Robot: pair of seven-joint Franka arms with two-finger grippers.
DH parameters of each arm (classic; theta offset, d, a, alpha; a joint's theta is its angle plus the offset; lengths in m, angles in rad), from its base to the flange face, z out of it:
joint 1: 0 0.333 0 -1.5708
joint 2: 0 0 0 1.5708
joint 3: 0 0.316 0.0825 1.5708
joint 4: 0 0 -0.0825 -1.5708
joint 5: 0 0.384 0 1.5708
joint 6: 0 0 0.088 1.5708
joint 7: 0 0.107 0 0
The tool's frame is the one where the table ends.
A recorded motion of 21 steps. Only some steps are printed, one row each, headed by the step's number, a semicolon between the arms.
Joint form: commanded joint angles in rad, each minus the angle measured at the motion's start. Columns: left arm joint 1, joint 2, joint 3, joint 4, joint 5, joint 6, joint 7; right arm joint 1, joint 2, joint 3, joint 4, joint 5, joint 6, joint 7.
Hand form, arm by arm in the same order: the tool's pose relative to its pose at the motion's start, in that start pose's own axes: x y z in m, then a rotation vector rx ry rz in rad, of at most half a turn. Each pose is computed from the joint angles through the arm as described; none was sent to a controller.
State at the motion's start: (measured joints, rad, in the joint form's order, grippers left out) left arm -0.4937 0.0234 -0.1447 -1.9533 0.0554 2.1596 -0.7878; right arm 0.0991 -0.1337 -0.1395 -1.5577 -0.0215 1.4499 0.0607
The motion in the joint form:
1: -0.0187 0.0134 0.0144 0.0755 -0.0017 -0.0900 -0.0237; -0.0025 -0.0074 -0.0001 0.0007 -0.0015 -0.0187 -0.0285
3: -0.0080 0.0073 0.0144 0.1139 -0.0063 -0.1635 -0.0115; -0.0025 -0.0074 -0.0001 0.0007 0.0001 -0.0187 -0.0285
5: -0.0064 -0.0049 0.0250 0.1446 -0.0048 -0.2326 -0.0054; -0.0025 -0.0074 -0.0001 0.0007 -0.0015 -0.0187 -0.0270
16: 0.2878 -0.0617 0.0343 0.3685 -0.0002 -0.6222 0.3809; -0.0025 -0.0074 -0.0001 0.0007 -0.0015 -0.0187 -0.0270
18: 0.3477 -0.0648 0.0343 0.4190 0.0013 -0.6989 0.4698; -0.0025 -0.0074 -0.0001 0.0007 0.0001 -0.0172 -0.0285
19: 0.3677 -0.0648 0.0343 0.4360 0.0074 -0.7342 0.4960; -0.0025 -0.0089 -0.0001 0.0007 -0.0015 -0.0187 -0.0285
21: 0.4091 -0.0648 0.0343 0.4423 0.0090 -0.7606 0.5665; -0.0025 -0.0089 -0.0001 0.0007 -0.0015 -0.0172 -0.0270
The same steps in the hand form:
1: 0.0061 0.0069 -0.0186 0.0186 -0.0206 -0.0235; -0.0045 0.0021 -0.0024 -0.0010 -0.0107 -0.0256
3: 0.0110 0.0018 -0.0336 0.0392 -0.0419 -0.0259; -0.0045 0.0019 -0.0024 0.0006 -0.0107 -0.0259
5: 0.0146 -0.0056 -0.0492 0.0621 -0.0571 -0.0328; -0.0045 0.0021 -0.0024 -0.0010 -0.0106 -0.0241
16: 0.0929 -0.1591 -0.1568 0.1510 -0.1482 0.0363; -0.0045 0.0021 -0.0024 -0.0010 -0.0106 -0.0241
18: 0.1005 -0.1906 -0.1775 0.1594 -0.1749 0.0611; -0.0043 0.0019 -0.0025 0.0007 -0.0092 -0.0259
19: 0.1017 -0.2022 -0.1834 0.1703 -0.1921 0.0651; -0.0050 0.0022 -0.0031 -0.0007 -0.0092 -0.0256
21: 0.1062 -0.2239 -0.1855 0.1732 -0.2168 0.0922; -0.0048 0.0022 -0.0032 -0.0006 -0.0077 -0.0241

